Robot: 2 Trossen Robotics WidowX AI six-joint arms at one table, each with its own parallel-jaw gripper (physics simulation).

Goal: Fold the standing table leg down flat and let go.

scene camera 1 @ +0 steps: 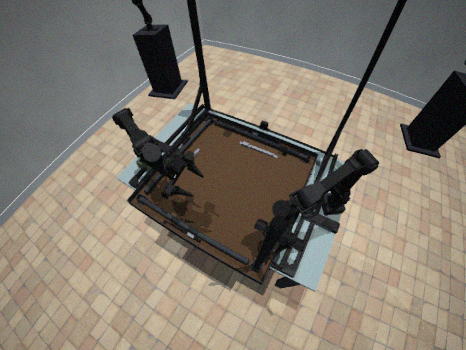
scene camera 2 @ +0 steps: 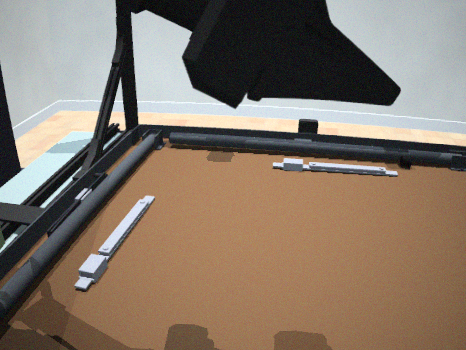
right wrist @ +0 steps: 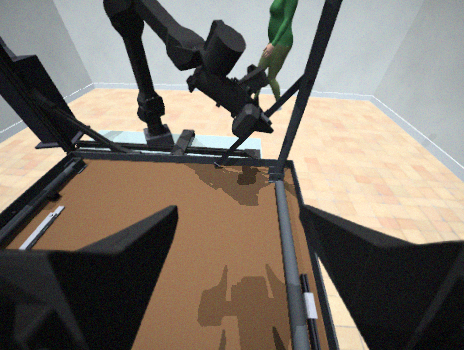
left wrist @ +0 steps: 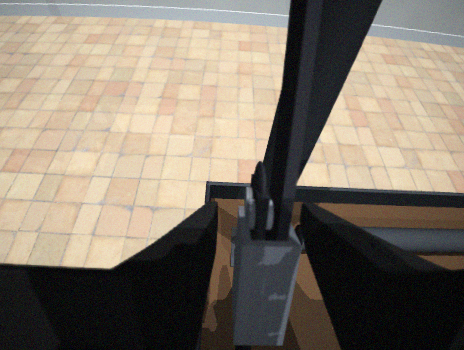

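The black table leg (scene camera 1: 270,245) (left wrist: 345,40) (right wrist: 312,65) stands upright at the table's front right corner. Its slanted folding brace (left wrist: 300,115) (right wrist: 287,97) runs from the leg down to the table edge, with a grey block (left wrist: 265,295) on it. My left gripper (left wrist: 259,211) (right wrist: 271,128) is at the brace, its fingers partly open either side of the brace and block, gripping nothing. In scene camera 1 its fingers are hard to make out. My right gripper (scene camera 1: 197,185) (right wrist: 240,211) is open and empty above the tabletop. One of its fingers shows in scene camera 2.
A dark tube (scene camera 1: 192,230) (right wrist: 285,225) lies along the near edge, another tube (scene camera 2: 300,145) along the far edge. Pale metal strips (scene camera 2: 125,225) (scene camera 1: 257,149) lie on the brown tabletop (scene camera 2: 300,250). Tall posts (scene camera 1: 197,55) (scene camera 1: 365,80) rise at far corners. A person (right wrist: 282,25) stands beyond.
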